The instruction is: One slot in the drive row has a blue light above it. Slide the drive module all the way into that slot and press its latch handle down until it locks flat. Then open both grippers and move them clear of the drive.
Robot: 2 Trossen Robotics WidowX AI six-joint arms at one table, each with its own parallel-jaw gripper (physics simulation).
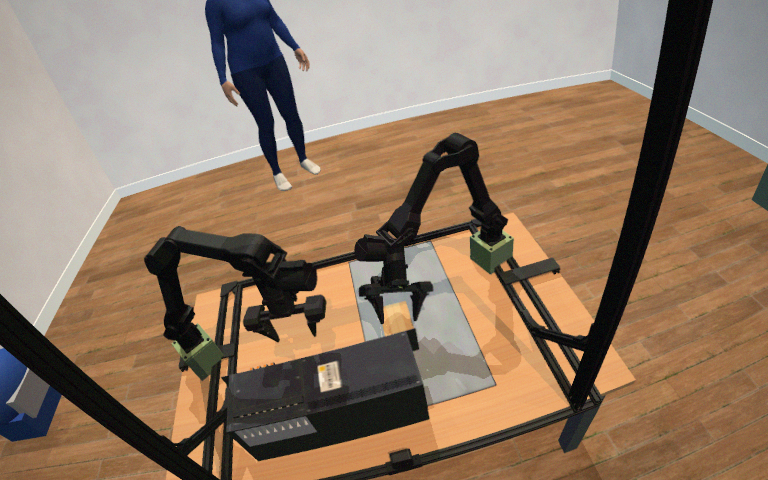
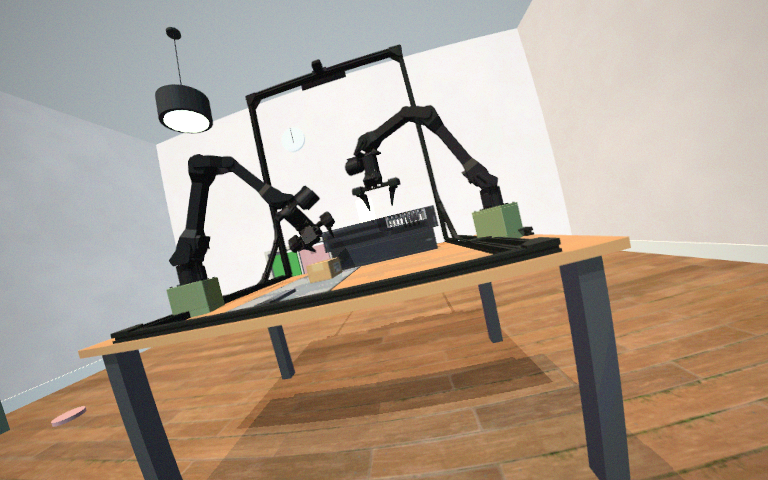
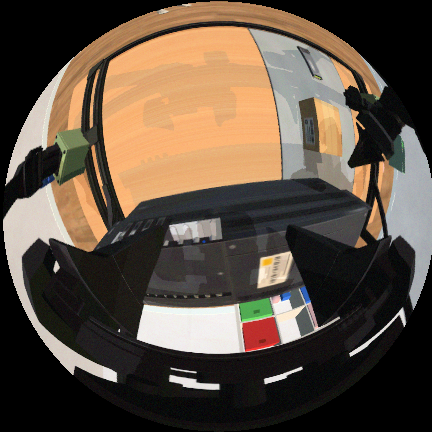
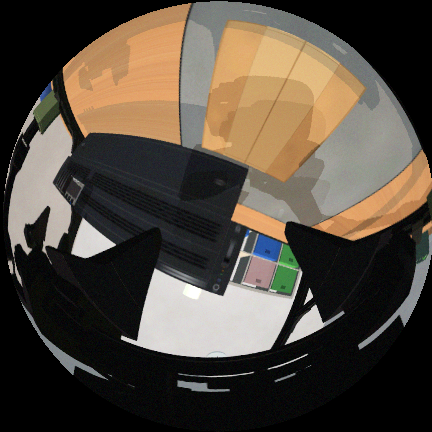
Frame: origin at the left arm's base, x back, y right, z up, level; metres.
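Where they show: left gripper, fingertip midpoint: (image 1: 296,338) (image 2: 381,208) (image 3: 226,231) (image 4: 55,218); right gripper, fingertip midpoint: (image 1: 399,322) (image 2: 324,244) (image 3: 353,161) (image 4: 224,231); left arm's base at its link origin: (image 1: 191,341) (image 2: 494,207) (image 3: 55,158); right arm's base at its link origin: (image 1: 491,237) (image 2: 193,282).
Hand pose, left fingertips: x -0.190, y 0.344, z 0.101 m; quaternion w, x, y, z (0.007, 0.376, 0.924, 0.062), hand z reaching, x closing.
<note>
Each offset is from my left fingertips to the top centre of the thing. "spot": to the spot under its first point. Level surfaces: height alone.
The dark drive chassis {dx +0.037, dy +0.107, dz -0.032 m} (image 1: 373,362) (image 2: 373,249) (image 3: 190,265) (image 4: 150,200) lies on the table. Its drive row {spot: dx +0.116, dy +0.006, dz -0.054 m} (image 2: 406,217) (image 3: 135,232) is at one end; a small blue light {spot: dx +0.039, dy +0.014, dz -0.035 m} (image 3: 204,241) shows beside a pale stretch of it. I cannot tell the drive module's seating or its latch angle. A flat dark piece {spot: dx -0.434, dy -0.095, dz -0.196 m} (image 2: 277,295) (image 3: 310,62) lies on the grey mat; I cannot tell what it is. My left gripper (image 1: 295,337) (image 2: 381,207) (image 3: 226,231) is open and empty above the chassis near the drive row. My right gripper (image 1: 399,322) (image 2: 322,242) (image 4: 224,231) is open and empty near the chassis's other end.
A cardboard box {dx -0.253, dy +0.063, dz -0.146 m} (image 1: 398,314) (image 2: 323,270) (image 3: 327,127) (image 4: 280,100) sits on the grey mat {dz -0.206 m} (image 1: 464,350) (image 3: 290,100), below my right gripper and beside the chassis. Black frame rails and posts (image 1: 634,198) border the table. Coloured drawers (image 3: 260,334) (image 4: 260,272) stand beyond it.
</note>
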